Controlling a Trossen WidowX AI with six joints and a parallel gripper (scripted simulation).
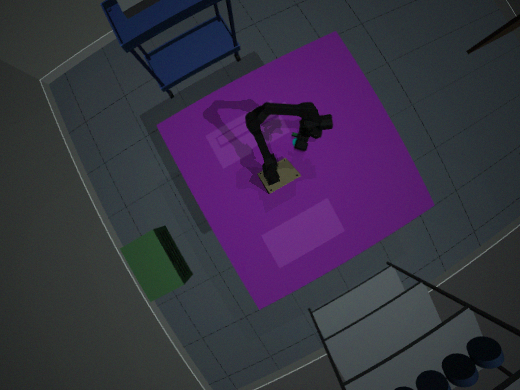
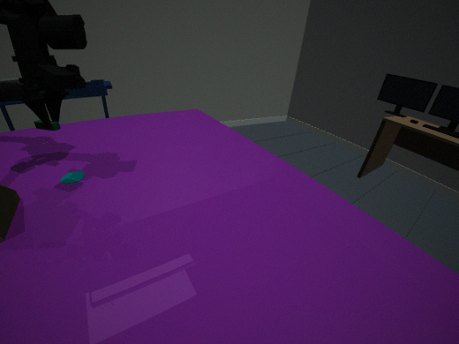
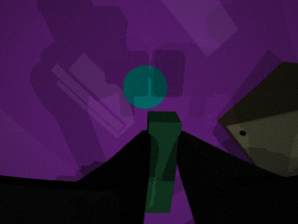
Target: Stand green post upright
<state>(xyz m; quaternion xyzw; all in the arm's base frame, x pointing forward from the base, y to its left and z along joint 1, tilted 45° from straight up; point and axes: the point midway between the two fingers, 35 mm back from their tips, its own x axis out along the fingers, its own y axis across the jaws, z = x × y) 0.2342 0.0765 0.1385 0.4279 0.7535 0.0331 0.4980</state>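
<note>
Now: gripper tip 14 cm above the cyan circle. From my gripper tip the other things lie so: green post: 2 cm behind, 1 cm to the left.
</note>
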